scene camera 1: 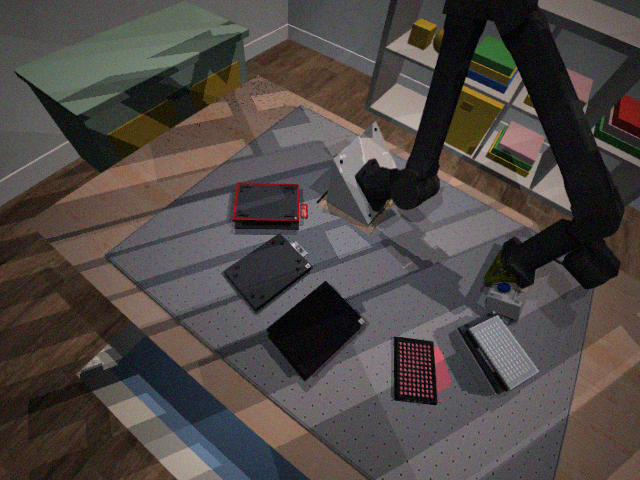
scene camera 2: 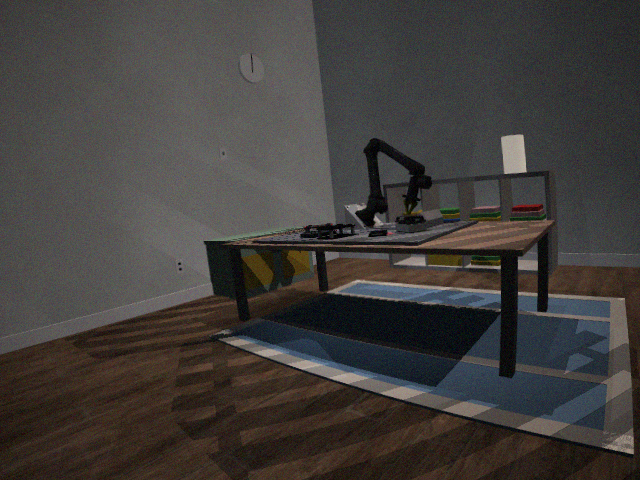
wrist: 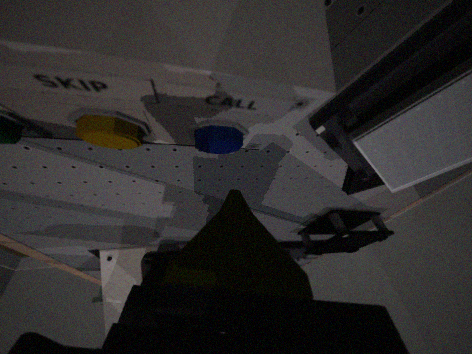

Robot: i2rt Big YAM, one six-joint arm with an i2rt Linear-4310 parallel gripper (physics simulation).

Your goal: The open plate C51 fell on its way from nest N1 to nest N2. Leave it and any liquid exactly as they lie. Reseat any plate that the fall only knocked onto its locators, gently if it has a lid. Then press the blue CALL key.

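Frame: origin at the arm's base, x ahead, y down, z left, level; metres.
Seen in the pictures: gripper, fingertip midpoint: (scene camera 1: 485,280) (scene camera 2: 407,214) (wrist: 233,196); arm's base, origin of the base link: (scene camera 1: 372,185) (scene camera 2: 364,218).
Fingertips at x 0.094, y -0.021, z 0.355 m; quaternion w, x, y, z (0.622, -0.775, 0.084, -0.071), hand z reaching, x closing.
Note:
Pixels of each thing's top centre, then the offset from my fingertips to it. "spot": a spot on its surface instead. Level surfaces: height alone.
- key box, middle of its top: (scene camera 1: 527,267) (scene camera 2: 426,210) dz +0.072, dx -0.088, dy -0.012 m
- blue CALL key, middle of its top: (wrist: 220,151) (scene camera 1: 506,286) dz +0.046, dx -0.014, dy -0.003 m
- black plate with pink wells, middle of its top: (scene camera 1: 416,368) (scene camera 2: 378,231) dz -0.036, dx +0.249, dy +0.058 m
- pink puddle, middle of its top: (scene camera 1: 442,378) dz +0.022, dx +0.230, dy +0.071 m
- pale plate, middle of its top: (scene camera 1: 506,348) dz +0.083, dx +0.134, dy -0.016 m
- black holder, surface spot: (wrist: 345,145) spot: dz +0.036, dx +0.081, dy +0.017 m
- red-rimmed unit, middle of its top: (scene camera 1: 267,199) (scene camera 2: 318,224) dz -0.544, dx +0.123, dy +0.026 m
- dark grey unit, middle of its top: (scene camera 1: 267,266) (wrist: 294,257) (scene camera 2: 318,230) dz -0.425, dx +0.260, dy +0.043 m
- black unit, middle of its top: (scene camera 1: 316,324) (wrist: 350,247) (scene camera 2: 335,225) dz -0.253, dx +0.310, dy +0.012 m
- perforated mat, its level: dy +0.071 m
- yellow SKIP key, middle of its top: (wrist: 105,145) dz +0.049, dx -0.064, dy -0.003 m
My gripper (scene camera 1: 495,277) (scene camera 2: 408,210) (wrist: 233,196) is shut and empty, its yellow fingertips together over the key box (scene camera 1: 504,304). In the wrist view the blue CALL key (scene camera 1: 504,287) (wrist: 219,139) shows just beyond the tip; contact cannot be told. A black plate with pink wells (scene camera 1: 415,369) (scene camera 2: 378,233) lies on the mat, with a pink puddle (scene camera 1: 443,373) at its right side. A pale plate (scene camera 1: 504,351) (wrist: 425,132) sits on a black holder (scene camera 1: 478,353) (wrist: 345,145) beside the key box. Whether it is level or lidded is unclear. Nest labels are unreadable.
A red-rimmed unit (scene camera 1: 266,201), a dark grey unit (scene camera 1: 268,271) and a black unit (scene camera 1: 316,330) stand in a row on the perforated mat (scene camera 1: 330,413). A white slanted panel (scene camera 1: 356,175) stands by the arm's base. The yellow SKIP key (wrist: 107,131) is beside CALL.

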